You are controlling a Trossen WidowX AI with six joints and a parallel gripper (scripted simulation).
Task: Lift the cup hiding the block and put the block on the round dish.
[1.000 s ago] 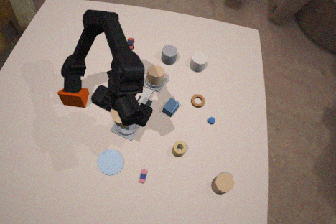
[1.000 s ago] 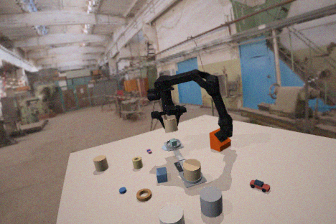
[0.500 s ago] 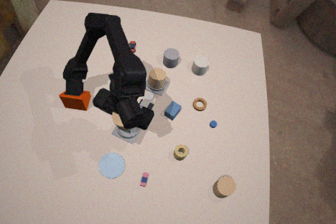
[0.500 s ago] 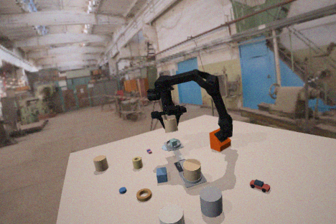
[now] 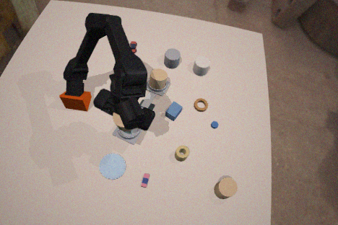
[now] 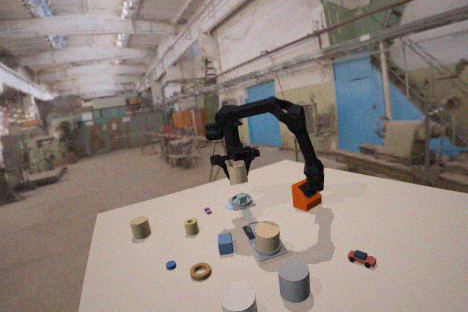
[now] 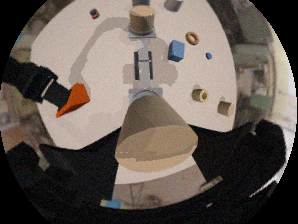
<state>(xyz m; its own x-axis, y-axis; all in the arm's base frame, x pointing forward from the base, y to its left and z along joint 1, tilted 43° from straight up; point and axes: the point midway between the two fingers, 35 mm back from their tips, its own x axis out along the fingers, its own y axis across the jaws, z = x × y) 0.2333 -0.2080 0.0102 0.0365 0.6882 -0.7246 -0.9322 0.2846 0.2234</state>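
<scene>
My gripper tip is now 8 cm above the pale-green block, 1 cm to the right of it and 1 cm short of it. Round my gripper tip: light blue round dish: 17 cm below, 12 cm to the right, 5 cm behind; then pink-and-blue piece: 16 cm to the right, 16 cm below, 8 cm ahead; then yellow ring: 21 cm ahead, 15 cm below, 5 cm to the right.
</scene>
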